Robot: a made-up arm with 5 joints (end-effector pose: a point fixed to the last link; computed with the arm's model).
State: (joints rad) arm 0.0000 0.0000 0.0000 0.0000 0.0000
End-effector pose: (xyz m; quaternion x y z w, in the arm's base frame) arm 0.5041 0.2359 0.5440 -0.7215 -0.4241 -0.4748 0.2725
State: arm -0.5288 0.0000 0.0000 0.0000 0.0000
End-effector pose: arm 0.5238 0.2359 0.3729 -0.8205 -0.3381 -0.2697 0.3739
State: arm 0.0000 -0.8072 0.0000 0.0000 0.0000
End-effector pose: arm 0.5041 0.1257 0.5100 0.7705 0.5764 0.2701 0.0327
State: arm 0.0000 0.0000 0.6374 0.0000 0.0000
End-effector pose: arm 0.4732 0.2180 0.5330 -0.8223 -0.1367 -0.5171 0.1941
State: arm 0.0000 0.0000 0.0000 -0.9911 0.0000
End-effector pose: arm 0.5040 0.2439 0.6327 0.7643 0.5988 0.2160 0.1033
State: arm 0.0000 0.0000 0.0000 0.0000 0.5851
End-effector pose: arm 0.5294 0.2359 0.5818 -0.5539 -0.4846 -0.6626 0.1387
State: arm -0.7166 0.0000 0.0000 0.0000 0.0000
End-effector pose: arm 0.5089 0.2359 0.3130 -0.8421 -0.3016 -0.1916 0.4039
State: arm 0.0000 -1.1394 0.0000 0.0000 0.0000
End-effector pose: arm 0.5041 0.0790 0.5230 0.7545 0.6132 0.1710 0.1596
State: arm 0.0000 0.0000 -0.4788 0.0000 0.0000
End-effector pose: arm 0.5162 0.2602 0.5519 -0.5970 -0.6133 -0.4111 0.3138
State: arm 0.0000 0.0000 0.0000 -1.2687 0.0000
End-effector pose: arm 0.5040 0.2611 0.6521 0.7426 0.6229 0.1311 0.2081
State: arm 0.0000 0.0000 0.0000 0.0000 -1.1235
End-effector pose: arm 0.4207 0.2359 0.5335 -0.8635 -0.2137 -0.0175 0.4565
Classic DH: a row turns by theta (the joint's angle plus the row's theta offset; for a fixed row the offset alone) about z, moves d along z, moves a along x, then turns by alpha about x. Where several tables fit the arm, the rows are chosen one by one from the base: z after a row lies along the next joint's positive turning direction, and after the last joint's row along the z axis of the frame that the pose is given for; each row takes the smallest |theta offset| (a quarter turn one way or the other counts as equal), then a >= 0, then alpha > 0; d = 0 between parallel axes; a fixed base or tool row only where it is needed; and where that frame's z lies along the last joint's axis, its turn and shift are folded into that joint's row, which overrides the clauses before.
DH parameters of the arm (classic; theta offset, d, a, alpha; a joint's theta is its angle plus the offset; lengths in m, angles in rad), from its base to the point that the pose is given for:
base (fixed): 0 0.422 0.198 1.5708
joint 1: 1.5708 -0.141 0.234 1.5708
joint 2: -1.365 0.2294 0.1082 1.3445
joint 3: 0 0.1133 0.0536 -1.3445
joint 4: 1.365 0.0012 0.024 -1.5708
joint 5: -0.7232 0.1884 -0.0126 2.4913
tool (fixed): -0.6227 0.1286 0 0

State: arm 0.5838 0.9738 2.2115 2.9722 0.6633
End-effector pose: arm 0.3882 0.2693 0.7329 -0.4318 -0.7946 0.2023 0.3758
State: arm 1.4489 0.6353 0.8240 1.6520 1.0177
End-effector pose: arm 0.0812 0.3330 0.7606 0.3381 0.4875 -0.6683 0.4487
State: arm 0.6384 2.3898 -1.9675 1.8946 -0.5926
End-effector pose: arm 0.0710 0.2043 0.8786 0.6785 -0.6781 0.0513 0.2780
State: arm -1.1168 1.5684 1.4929 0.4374 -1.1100
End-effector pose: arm 0.6809 0.2785 0.3842 -0.0081 0.9222 0.0336 0.3851
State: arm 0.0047 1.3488 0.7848 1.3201 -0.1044
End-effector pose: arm 0.5261 0.3422 0.7846 -0.0120 0.6400 -0.4803 0.5996
